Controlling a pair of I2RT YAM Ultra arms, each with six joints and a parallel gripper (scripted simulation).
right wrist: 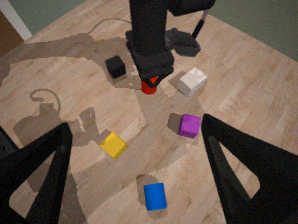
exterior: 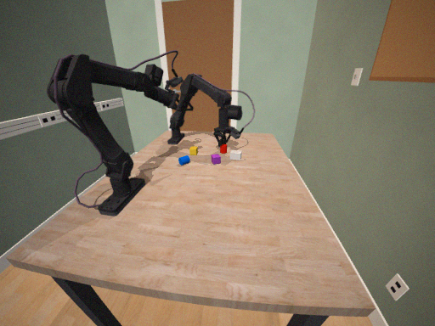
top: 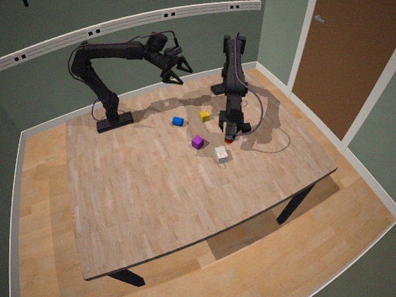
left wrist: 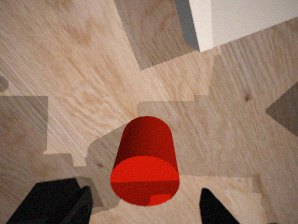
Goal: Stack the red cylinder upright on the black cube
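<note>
Now: left hand 4 cm above the red cylinder. From my left hand the other things lie so: white cube 8 cm to the right, 7 cm ahead, 4 cm below; black cube 10 cm to the left, 4 cm below, 1 cm behind; purple cube 14 cm to the right, 4 cm below, 3 cm behind.
</note>
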